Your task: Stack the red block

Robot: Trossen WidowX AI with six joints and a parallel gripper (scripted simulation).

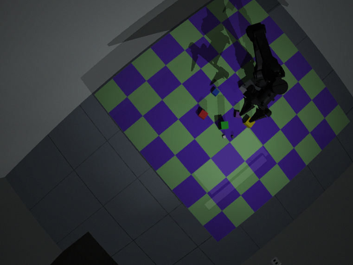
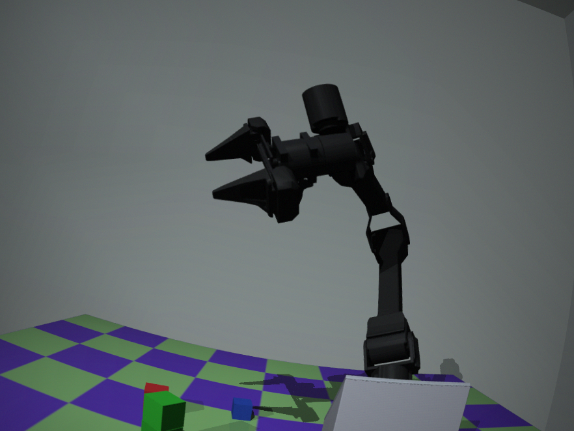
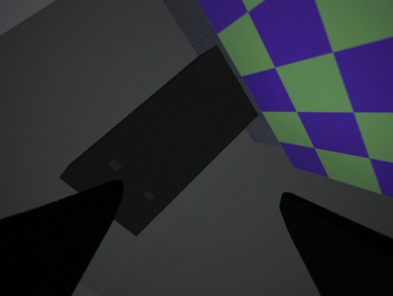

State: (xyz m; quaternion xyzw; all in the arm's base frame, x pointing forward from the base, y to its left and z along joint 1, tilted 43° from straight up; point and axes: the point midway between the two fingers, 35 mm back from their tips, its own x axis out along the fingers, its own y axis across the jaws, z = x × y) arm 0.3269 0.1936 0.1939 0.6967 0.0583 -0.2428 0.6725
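Right now the red block is 60 mm ahead of my gripper tip, 130 mm to the right of it and 390 mm below it. From my gripper tip the other things lie so: yellow block 120 mm behind, 110 mm to the left, 390 mm below; then blue block 100 mm behind, 180 mm to the right, 400 mm below; then small purple block 110 mm behind, 30 mm to the left, 400 mm below.
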